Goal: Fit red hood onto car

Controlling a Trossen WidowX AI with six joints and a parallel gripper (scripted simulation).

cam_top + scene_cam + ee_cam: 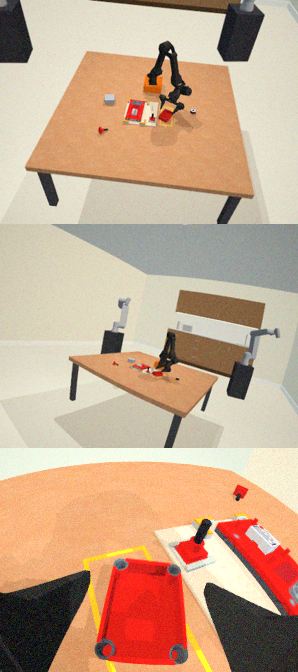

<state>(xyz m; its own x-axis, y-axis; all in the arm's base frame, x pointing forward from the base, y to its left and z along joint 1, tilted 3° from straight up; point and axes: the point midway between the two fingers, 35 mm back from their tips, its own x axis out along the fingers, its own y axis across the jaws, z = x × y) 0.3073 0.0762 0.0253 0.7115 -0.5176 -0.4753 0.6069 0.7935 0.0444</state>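
The red hood is 40 mm below my gripper tip and 10 mm behind it. Round my gripper tip: black-and-white part (210 mm to the left, 50 mm behind, 40 mm below).
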